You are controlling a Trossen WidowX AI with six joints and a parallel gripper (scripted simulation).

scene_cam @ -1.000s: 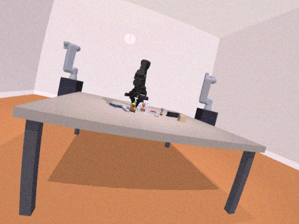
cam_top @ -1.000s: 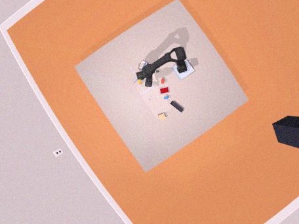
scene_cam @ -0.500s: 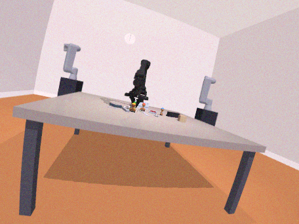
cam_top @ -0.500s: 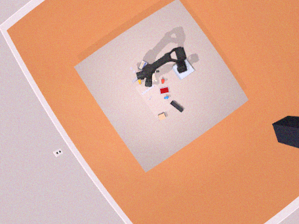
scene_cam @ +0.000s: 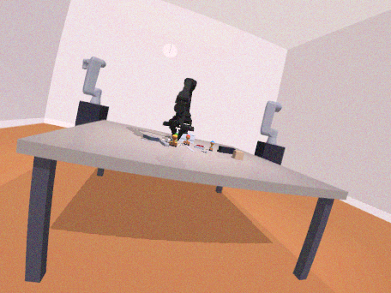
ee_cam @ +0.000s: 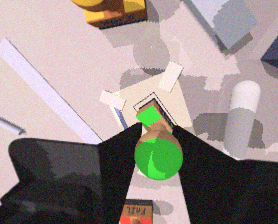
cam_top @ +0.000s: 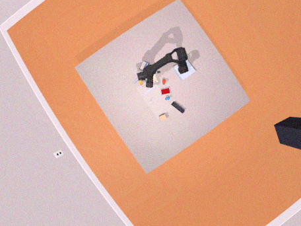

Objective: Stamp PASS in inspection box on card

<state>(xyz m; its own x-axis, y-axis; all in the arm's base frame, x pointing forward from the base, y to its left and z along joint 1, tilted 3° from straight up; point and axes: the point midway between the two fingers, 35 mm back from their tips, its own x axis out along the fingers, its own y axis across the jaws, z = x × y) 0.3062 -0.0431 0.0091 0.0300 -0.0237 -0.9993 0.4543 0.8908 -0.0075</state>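
Right now my gripper tip is 1 cm past the cream card, 1 cm to the right of it and 3 cm above it. Round my gripper tip: green-topped PASS stamp right at my gripper tip; yellow stamp 9 cm ahead, 1 cm to the right; dark marker 7 cm behind, 5 cm to the right, 2 cm below.
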